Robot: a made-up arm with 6 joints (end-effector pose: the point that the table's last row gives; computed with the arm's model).
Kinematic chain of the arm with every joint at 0, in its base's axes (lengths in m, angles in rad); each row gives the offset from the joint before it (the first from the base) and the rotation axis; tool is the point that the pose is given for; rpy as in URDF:
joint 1: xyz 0.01 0 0.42 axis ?
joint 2: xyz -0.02 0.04 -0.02 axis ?
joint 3: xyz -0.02 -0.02 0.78 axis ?
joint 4: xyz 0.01 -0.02 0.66 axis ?
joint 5: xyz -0.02 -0.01 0 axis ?
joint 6: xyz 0 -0.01 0.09 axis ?
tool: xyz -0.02 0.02 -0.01 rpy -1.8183 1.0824 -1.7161
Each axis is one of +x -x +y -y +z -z.
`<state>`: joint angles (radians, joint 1 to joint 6).
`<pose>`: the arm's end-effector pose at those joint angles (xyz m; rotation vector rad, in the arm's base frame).
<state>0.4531 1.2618 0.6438 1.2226 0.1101 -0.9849</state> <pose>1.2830 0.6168 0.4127 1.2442 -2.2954 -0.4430</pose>
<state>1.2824 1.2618 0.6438 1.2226 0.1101 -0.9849</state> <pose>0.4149 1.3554 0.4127 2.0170 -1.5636 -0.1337</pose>
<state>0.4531 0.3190 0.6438 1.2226 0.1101 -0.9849</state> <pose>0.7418 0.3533 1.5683 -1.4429 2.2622 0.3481</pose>
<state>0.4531 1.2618 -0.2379 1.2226 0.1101 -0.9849</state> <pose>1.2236 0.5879 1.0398 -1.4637 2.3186 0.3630</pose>
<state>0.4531 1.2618 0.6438 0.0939 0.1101 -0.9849</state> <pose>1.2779 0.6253 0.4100 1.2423 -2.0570 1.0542</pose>
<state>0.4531 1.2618 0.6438 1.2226 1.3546 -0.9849</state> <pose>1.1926 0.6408 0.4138 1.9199 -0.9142 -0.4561</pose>
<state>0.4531 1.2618 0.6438 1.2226 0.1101 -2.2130</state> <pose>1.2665 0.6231 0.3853 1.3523 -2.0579 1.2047</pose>
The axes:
joint 1: +z
joint 2: +y
joint 3: +y
joint 4: +z
joint 5: +y
joint 6: +z

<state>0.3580 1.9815 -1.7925 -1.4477 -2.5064 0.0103</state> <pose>0.7567 0.3336 0.6795 -0.5296 -0.7535 -1.4311</pose>
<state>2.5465 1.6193 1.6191 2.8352 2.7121 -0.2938</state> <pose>-0.5866 0.4003 -0.2094 0.0760 1.2047 -0.7950</pose>
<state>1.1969 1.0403 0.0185 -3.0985 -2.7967 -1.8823</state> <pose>0.4386 1.1200 1.0325 -0.3082 -1.2541 -0.0106</pose>
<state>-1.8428 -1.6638 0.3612 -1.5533 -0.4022 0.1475</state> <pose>0.4804 1.4179 0.5051 1.3763 -1.0348 -2.3139</pose>
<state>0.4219 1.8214 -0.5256 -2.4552 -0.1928 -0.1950</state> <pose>1.3321 0.6258 0.3761 -0.0926 0.8901 -2.9401</pose>
